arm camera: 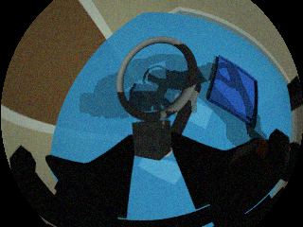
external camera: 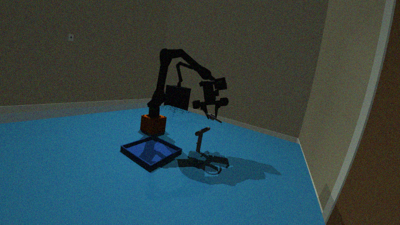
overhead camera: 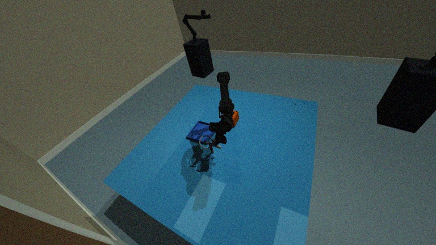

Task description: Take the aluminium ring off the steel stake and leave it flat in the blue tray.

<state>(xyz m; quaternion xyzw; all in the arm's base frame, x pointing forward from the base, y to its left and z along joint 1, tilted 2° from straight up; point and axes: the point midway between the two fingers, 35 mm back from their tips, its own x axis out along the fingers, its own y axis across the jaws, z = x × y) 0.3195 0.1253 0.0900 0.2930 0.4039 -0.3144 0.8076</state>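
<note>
My gripper tip is now 4 cm to the left of the aluminium ring, 3 cm short of it and 2 cm below it. Round my gripper tip: blue tray: 26 cm to the right, 15 cm below, 12 cm behind.
</note>
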